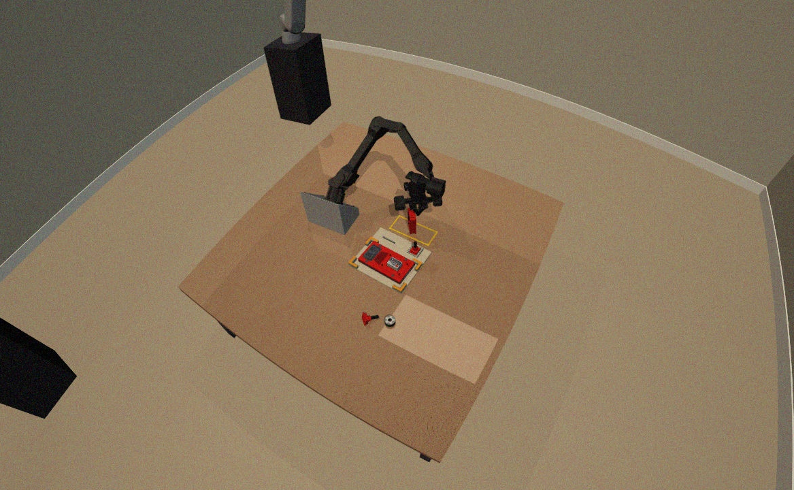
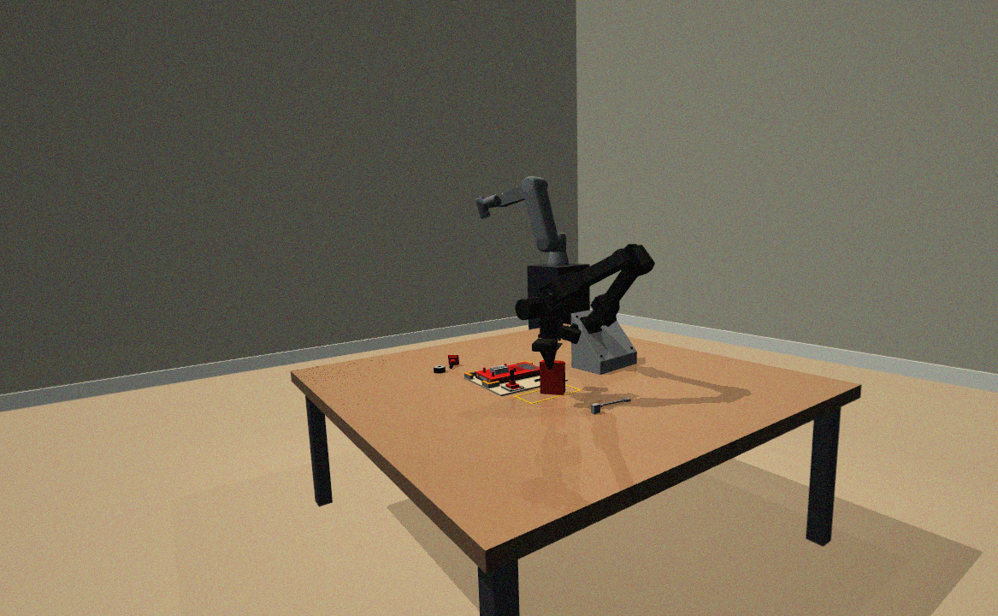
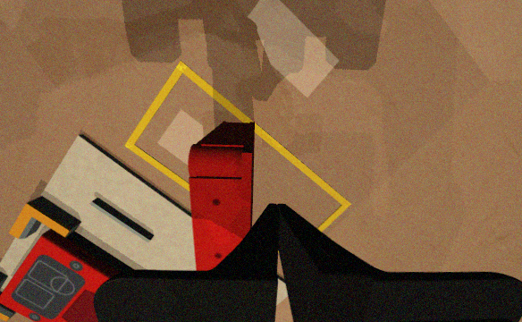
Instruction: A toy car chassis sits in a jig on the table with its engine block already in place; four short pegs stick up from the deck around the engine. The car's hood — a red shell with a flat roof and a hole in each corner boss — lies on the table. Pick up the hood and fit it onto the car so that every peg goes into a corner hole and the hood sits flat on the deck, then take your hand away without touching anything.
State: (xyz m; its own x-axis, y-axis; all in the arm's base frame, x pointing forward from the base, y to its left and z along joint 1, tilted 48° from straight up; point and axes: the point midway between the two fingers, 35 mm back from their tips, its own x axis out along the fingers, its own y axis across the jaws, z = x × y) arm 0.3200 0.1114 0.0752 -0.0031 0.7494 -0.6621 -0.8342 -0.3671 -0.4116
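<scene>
My gripper tip is 20 mm past the red hood, 10 mm to the left of it and 30 mm above it. The rest, counted from my gripper tip: round part: 90 mm ahead, 450 mm to the right, 70 mm below; pale jig plate: 30 mm behind, 210 mm to the right, 70 mm below.
</scene>
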